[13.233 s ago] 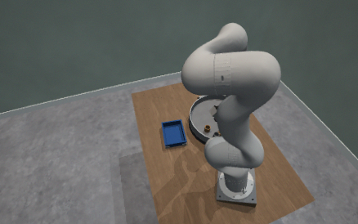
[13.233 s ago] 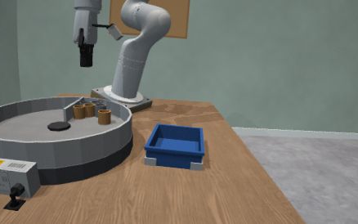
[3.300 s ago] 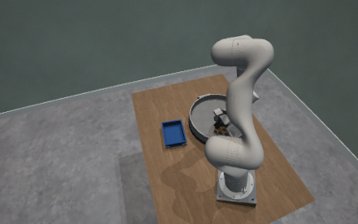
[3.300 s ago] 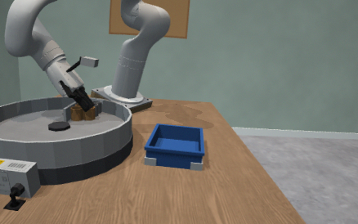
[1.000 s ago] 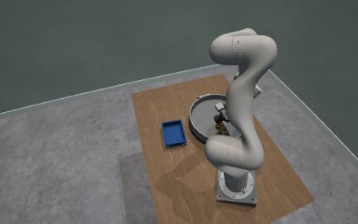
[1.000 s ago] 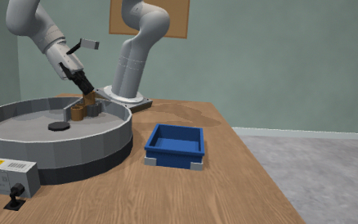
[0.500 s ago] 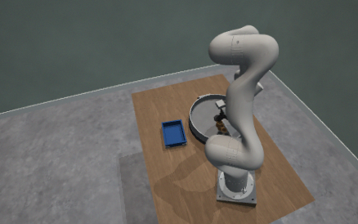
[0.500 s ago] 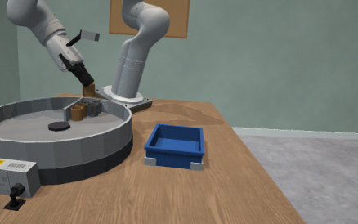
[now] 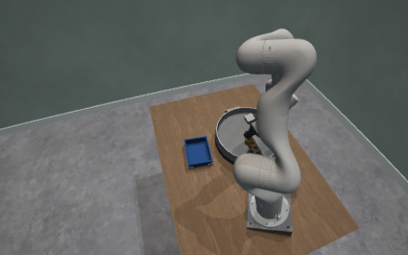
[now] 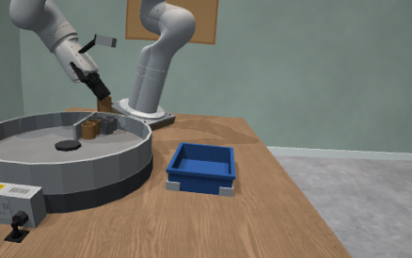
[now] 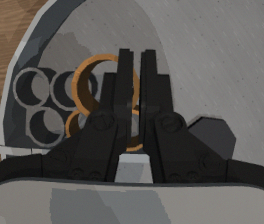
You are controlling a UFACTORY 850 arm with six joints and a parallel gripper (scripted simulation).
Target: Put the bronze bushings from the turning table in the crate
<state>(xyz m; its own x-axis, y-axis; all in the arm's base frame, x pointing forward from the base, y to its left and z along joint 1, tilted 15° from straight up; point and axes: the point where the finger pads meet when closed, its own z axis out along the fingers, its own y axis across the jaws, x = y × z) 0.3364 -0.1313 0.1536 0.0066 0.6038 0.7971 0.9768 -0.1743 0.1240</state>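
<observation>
The blue crate lies 120 mm ahead of my hand, 260 mm to the left of it and 160 mm below it. Also, from my hand: turning table: 70 mm ahead, 70 mm to the right, 130 mm below.
</observation>
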